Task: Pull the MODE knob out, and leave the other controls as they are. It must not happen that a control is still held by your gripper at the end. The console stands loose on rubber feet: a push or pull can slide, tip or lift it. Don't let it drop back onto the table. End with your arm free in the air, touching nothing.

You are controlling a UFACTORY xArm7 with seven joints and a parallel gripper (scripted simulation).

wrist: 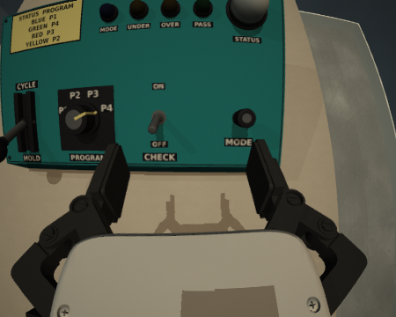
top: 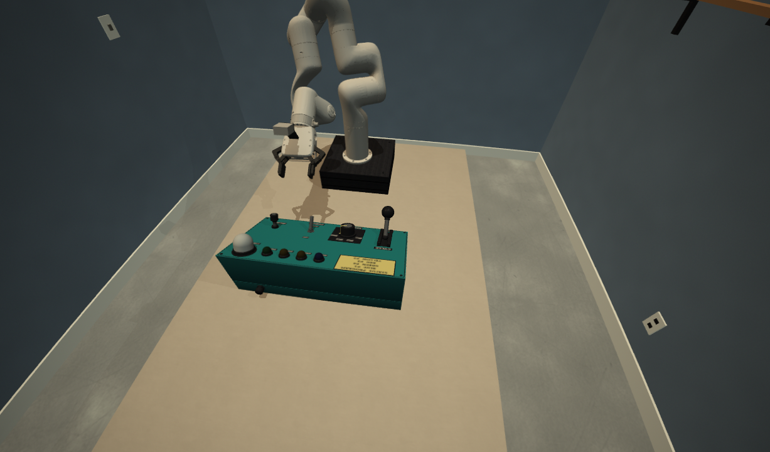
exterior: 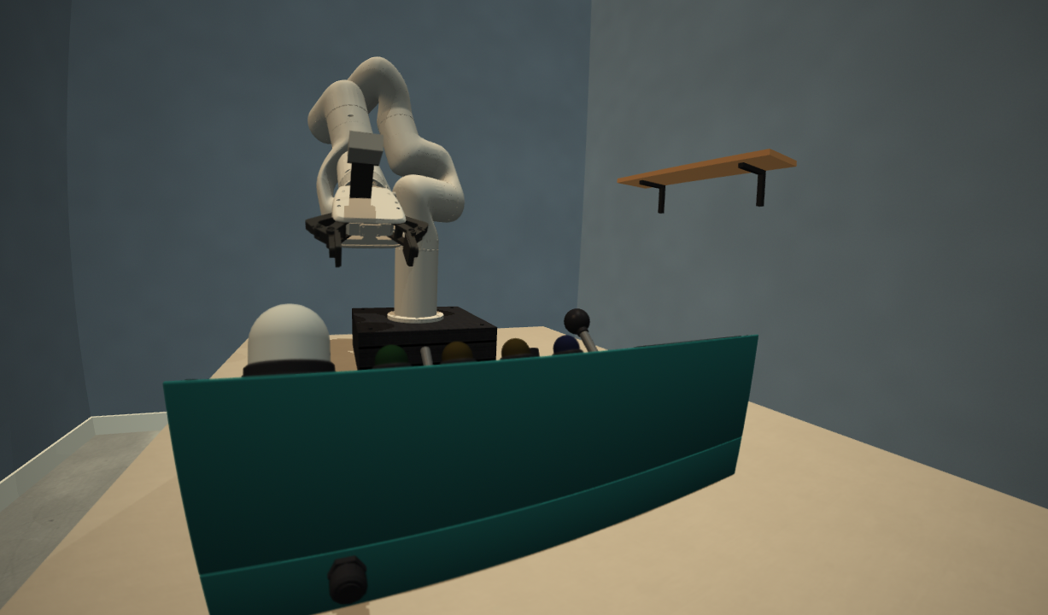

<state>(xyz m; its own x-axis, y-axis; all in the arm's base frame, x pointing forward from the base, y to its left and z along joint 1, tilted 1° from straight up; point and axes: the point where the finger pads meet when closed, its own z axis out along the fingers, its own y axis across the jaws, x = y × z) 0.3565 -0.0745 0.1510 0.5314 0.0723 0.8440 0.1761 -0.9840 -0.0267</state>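
Right now the black mode knob is 10 cm ahead of my hand, 6 cm to the right of it and 12 cm below it. The rest, counted from my hand: check toggle: 8 cm ahead, 6 cm to the left, 13 cm below; program dial: 7 cm ahead, 17 cm to the left, 13 cm below; teal console: 11 cm ahead, 13 cm to the left, 15 cm below.
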